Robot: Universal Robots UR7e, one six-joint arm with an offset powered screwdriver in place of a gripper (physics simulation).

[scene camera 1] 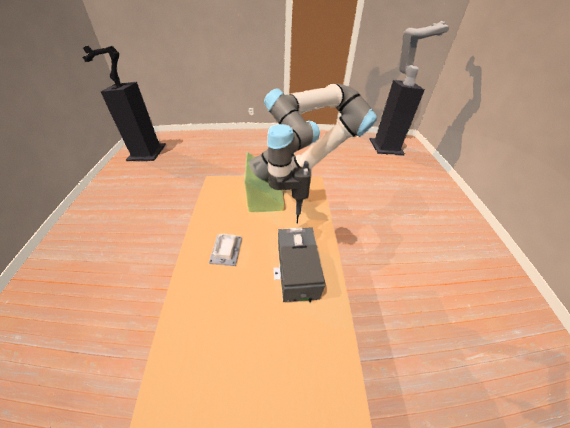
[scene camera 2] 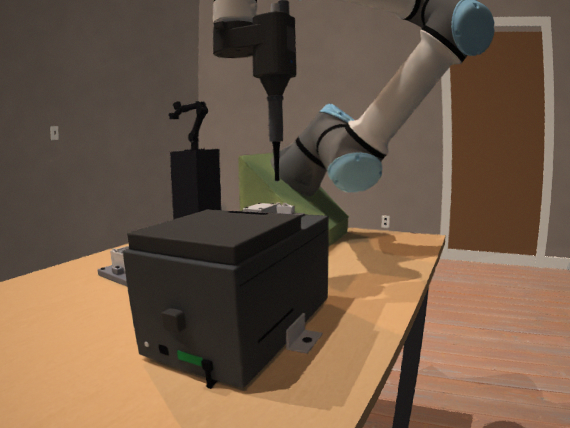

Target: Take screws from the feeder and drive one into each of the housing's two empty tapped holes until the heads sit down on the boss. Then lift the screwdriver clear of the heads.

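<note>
The screwdriver (scene camera 1: 297, 219) (scene camera 2: 277, 175) points straight down, its thin dark bit in the air above the back end of the feeder and apart from it. No screw can be made out on the tip; the tip is too small to be sure. The black box-shaped feeder (scene camera 1: 301, 266) (scene camera 2: 185, 295) stands on the table, with light metal parts (scene camera 1: 298, 240) (scene camera 2: 262, 207) at its back top. The pale housing (scene camera 1: 226, 246) (scene camera 2: 118, 258) sits on a grey plate left of the feeder, partly hidden behind it in scene camera 2. Its tapped holes and any screw heads are too small to tell.
A green wedge-shaped mount (scene camera 1: 265, 197) (scene camera 2: 250, 180) stands at the arm's base, behind the feeder. A small bracket (scene camera 1: 276, 273) sticks out at the feeder's left side, and another bracket (scene camera 2: 296, 335) at its right side. The orange-brown table (scene camera 1: 250, 350) (scene camera 2: 60, 320) carries them.
</note>
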